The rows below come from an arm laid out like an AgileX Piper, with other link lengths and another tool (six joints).
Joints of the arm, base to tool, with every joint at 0 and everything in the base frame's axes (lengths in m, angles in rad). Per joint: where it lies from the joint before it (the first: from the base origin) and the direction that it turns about. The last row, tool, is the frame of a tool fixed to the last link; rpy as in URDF.
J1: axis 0 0 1 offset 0 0 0.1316
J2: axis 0 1 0 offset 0 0 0
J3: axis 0 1 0 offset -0.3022 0 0.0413
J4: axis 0.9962 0 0.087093 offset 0.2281 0 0.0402
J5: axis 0 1 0 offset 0 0 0
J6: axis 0.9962 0 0.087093 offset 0.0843 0 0.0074
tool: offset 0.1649 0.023 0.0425 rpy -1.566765 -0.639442 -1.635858
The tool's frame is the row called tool.
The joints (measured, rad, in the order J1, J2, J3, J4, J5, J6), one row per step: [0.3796 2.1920 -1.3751 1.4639 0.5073 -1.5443]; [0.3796 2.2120 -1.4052 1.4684 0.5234 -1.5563]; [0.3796 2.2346 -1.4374 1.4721 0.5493 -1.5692]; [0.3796 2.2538 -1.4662 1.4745 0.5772 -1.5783]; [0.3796 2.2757 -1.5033 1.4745 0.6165 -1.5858]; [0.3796 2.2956 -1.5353 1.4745 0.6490 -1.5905]
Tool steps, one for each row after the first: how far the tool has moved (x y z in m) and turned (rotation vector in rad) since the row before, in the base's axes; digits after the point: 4 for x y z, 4 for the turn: [0.0035 0.0052 0.0010 0.0114 -0.0108 0.0164]; [0.0018 0.0067 0.0009 0.0159 -0.0082 0.0248]; [0.0005 0.0064 0.0017 0.0176 -0.0056 0.0249]; [-0.0004 0.0083 0.0038 0.0248 -0.0069 0.0344]; [-0.0003 0.0066 0.0026 0.0206 -0.0044 0.0278]
